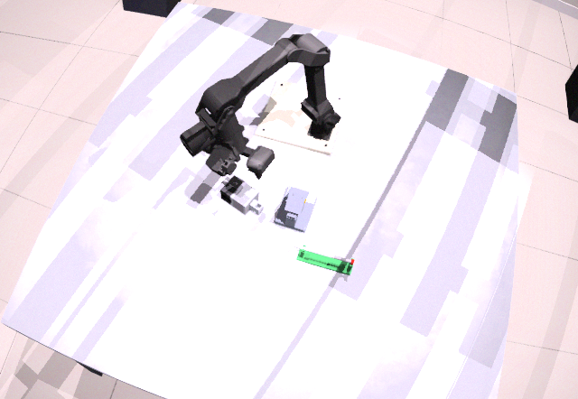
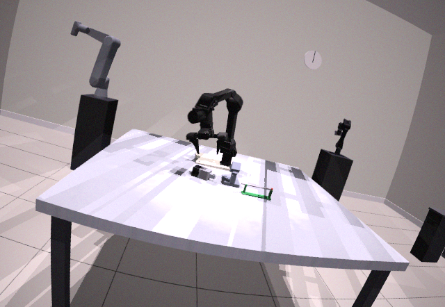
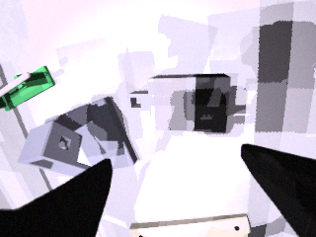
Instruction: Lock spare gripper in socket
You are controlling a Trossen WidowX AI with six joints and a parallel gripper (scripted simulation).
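Now: the spare gripper 9 cm below my gripper tip, 2 cm ahead of it and 1 cm to the left of it. Also, from my gripper tip: grey mount: 14 cm to the left, 6 cm below, 1 cm ahead; green cradle: 25 cm to the left, 11 cm ahead, 9 cm below.
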